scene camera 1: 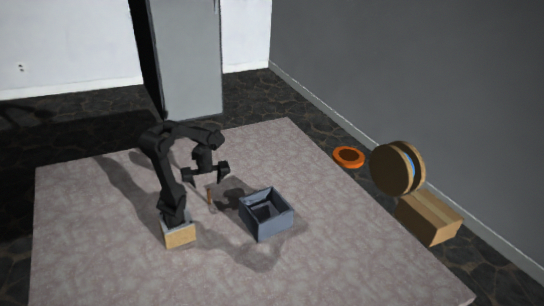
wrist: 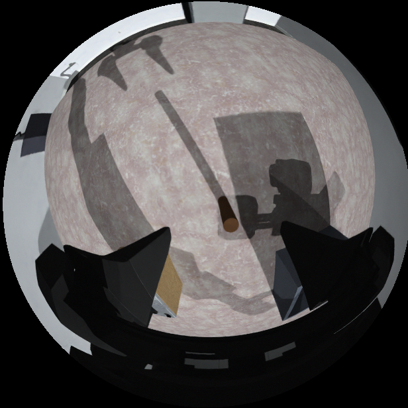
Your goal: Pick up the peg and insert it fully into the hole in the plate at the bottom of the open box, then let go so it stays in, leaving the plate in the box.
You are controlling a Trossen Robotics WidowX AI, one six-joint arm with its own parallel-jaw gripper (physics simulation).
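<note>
The brown peg stands upright on the table, between the arm's base and the box. My gripper is open and empty, pointing down above the peg. In the wrist view the peg's top shows between the two fingertips, a little beyond them. The blue-grey open box stands to the right of the peg in the scene view, and is partly hidden behind a finger in the wrist view. A darker plate shows at the bottom of the box; its hole cannot be made out.
The arm's base stands on a wooden block left of the peg. An orange ring, a large brown spool and a cardboard box lie beyond the right edge of the table.
</note>
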